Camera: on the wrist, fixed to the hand. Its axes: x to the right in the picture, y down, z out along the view.
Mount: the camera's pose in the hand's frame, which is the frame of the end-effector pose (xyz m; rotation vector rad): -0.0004 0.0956 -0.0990 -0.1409 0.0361 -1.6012
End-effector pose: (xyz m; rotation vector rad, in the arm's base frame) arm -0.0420 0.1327 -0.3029 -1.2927 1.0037 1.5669
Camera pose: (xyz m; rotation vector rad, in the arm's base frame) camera -0.1020 0.0091 -0.3106 -1.5192 -0.2776 0.3279
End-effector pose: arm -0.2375 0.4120 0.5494 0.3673 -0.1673 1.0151
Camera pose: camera -0.3225 0.4941 0.4788 0.2369 0.1086 -0.5693
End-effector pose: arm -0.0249 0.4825 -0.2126 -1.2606 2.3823 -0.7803
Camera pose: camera -0.1385 0.5573 -0.1920 2.6668 -0.8266 0.7716
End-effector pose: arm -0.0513 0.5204 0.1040 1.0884 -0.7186 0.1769
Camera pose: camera -0.0523 0.6505 0.1487 1.2272 0.3154 -1.1909
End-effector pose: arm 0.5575 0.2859 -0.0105 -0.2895 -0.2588 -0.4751
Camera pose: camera 0.6207 0.3345 -0.1227 -0.1554 -0.3901 -2.0826
